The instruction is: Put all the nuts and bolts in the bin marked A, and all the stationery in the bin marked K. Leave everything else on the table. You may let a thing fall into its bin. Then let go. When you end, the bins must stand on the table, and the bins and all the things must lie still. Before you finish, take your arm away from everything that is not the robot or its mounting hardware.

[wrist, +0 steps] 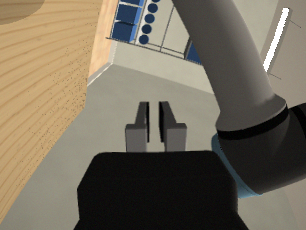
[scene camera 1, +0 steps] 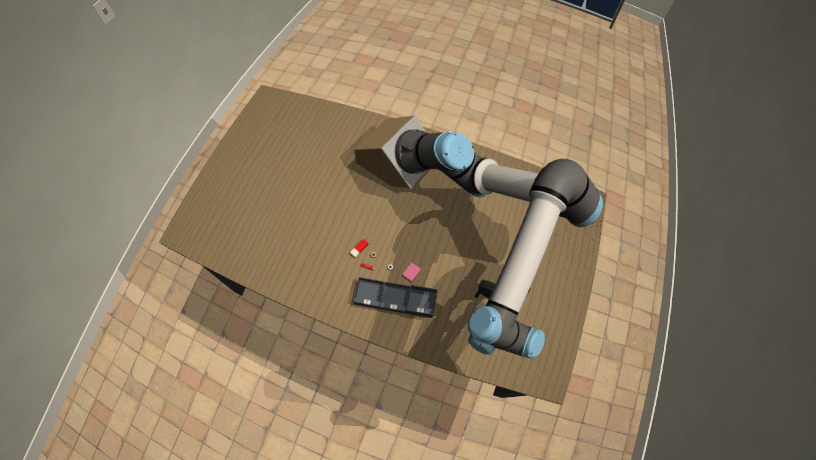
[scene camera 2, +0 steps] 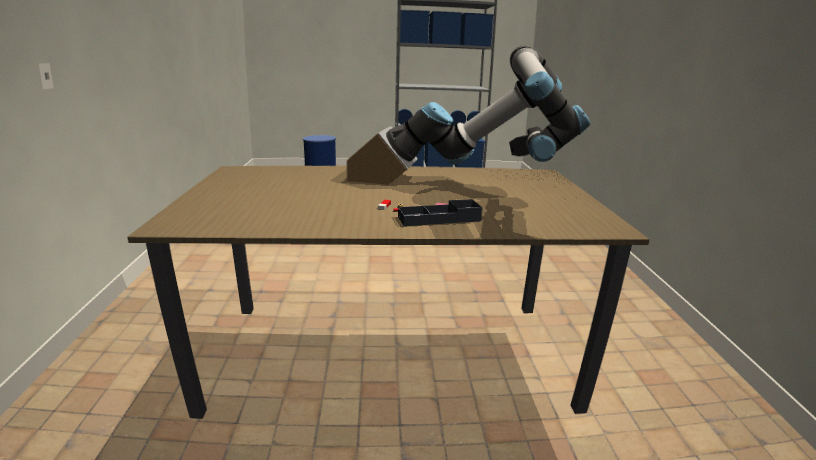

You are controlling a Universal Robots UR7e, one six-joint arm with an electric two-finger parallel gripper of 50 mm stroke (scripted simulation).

Labels:
A dark bin tray shows in scene camera 1 and in scene camera 2; in the wrist view it is out of frame. The same spot on the dark bin tray: (scene camera 2: 415, 215) is (scene camera 1: 363, 303).

